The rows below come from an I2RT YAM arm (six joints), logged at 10 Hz.
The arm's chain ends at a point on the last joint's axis. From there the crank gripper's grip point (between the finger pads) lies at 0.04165 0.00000 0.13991 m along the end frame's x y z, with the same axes.
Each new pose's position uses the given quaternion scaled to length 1; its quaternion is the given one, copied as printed.
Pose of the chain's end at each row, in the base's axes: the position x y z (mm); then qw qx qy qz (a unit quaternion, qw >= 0):
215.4, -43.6, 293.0, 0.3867, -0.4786, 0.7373, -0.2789
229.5, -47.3, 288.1, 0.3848, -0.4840, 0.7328, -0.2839
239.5, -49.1, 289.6, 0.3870, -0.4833, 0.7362, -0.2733
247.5, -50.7, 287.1, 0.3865, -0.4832, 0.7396, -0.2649
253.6, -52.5, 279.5, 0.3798, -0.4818, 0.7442, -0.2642
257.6, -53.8, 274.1, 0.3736, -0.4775, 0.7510, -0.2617
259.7, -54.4, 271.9, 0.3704, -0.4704, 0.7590, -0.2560
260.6, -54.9, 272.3, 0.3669, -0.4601, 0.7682, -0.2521
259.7, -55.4, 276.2, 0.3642, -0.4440, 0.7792, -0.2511
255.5, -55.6, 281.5, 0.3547, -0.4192, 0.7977, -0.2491
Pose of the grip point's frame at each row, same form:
322.4, -87.7, 204.1, 0.3867, -0.4786, 0.7373, -0.2789
337.1, -92.0, 200.1, 0.3848, -0.4840, 0.7328, -0.2839
346.5, -91.5, 199.8, 0.3870, -0.4833, 0.7362, -0.2733
353.5, -91.6, 195.5, 0.3865, -0.4832, 0.7396, -0.2649
358.0, -94.5, 186.5, 0.3798, -0.4818, 0.7442, -0.2642
360.0, -96.9, 179.4, 0.3736, -0.4775, 0.7510, -0.2617
360.3, -97.7, 175.3, 0.3704, -0.4704, 0.7590, -0.2560
359.1, -99.0, 174.0, 0.3669, -0.4601, 0.7682, -0.2521
356.1, -101.3, 176.7, 0.3642, -0.4440, 0.7792, -0.2511
347.4, -104.8, 179.3, 0.3547, -0.4192, 0.7977, -0.2491

